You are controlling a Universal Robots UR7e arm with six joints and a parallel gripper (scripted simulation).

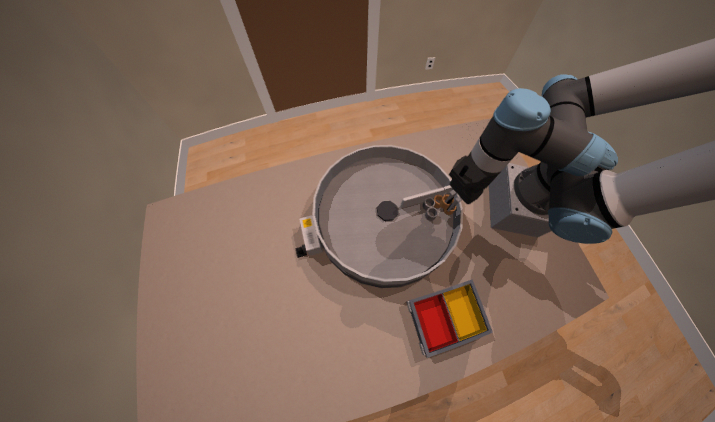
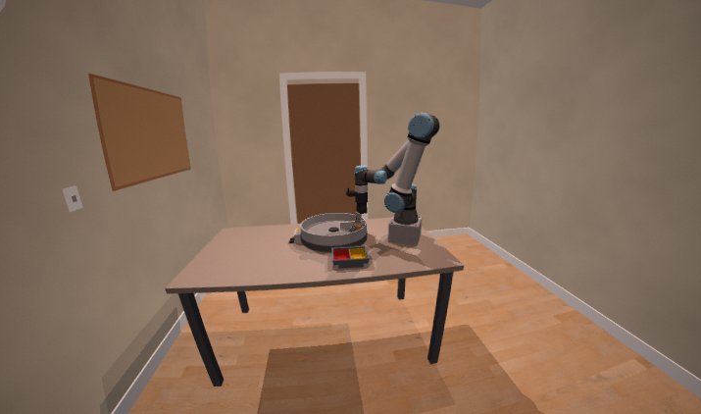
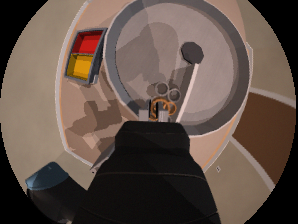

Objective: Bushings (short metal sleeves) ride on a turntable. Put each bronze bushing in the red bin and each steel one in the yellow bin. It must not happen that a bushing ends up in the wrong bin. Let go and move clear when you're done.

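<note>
Now: the red bin 80 mm ahead of my hand, 270 mm to the left of it and 110 mm below it. Round my hand: turntable: 150 mm ahead, 60 mm to the right, 80 mm below.
</note>
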